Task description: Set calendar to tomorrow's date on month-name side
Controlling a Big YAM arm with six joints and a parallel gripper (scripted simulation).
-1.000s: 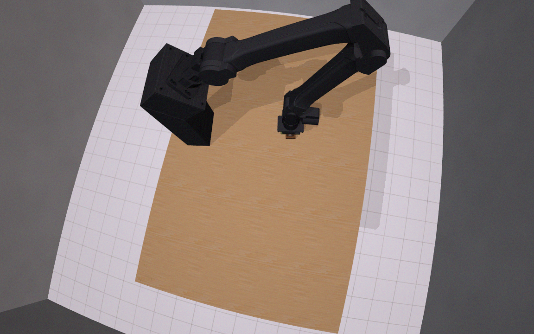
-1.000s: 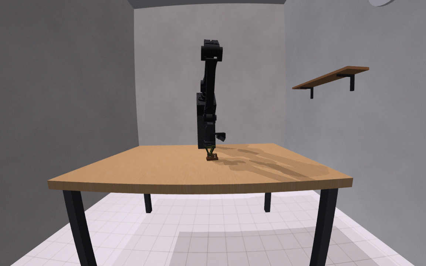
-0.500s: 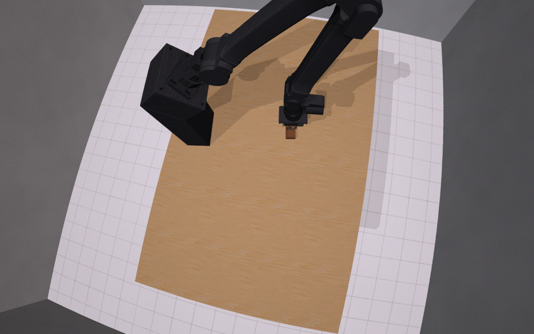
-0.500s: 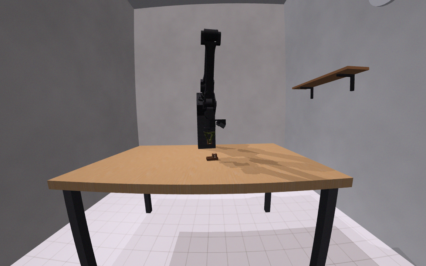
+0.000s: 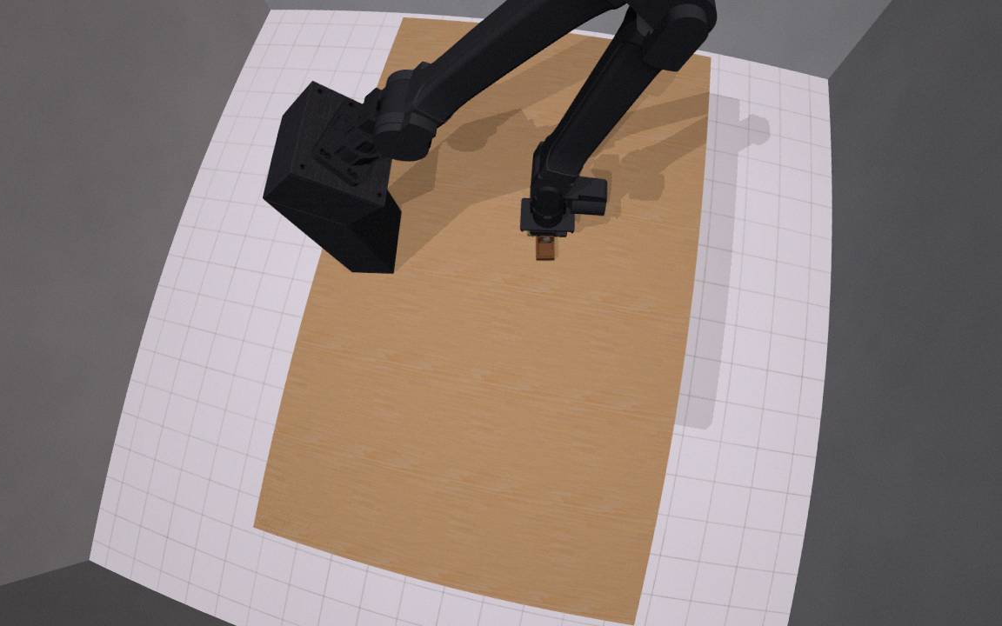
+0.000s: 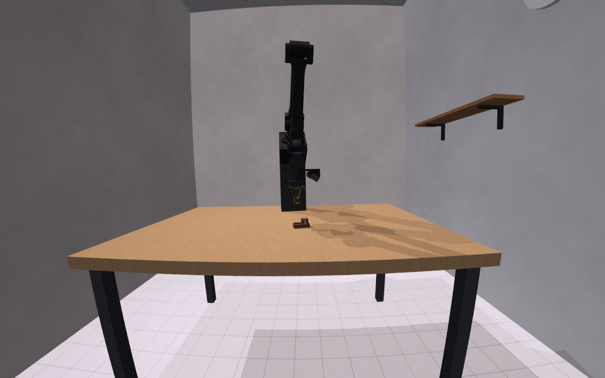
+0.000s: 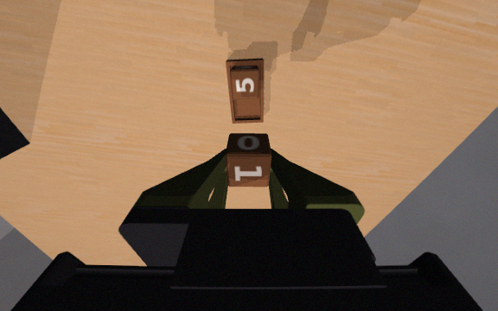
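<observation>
Right now my hand is 12 cm above the brown calendar tray, 1 cm to the right of it and 1 cm past it. From my hand the other things lie so: cube right at my hand.
</observation>
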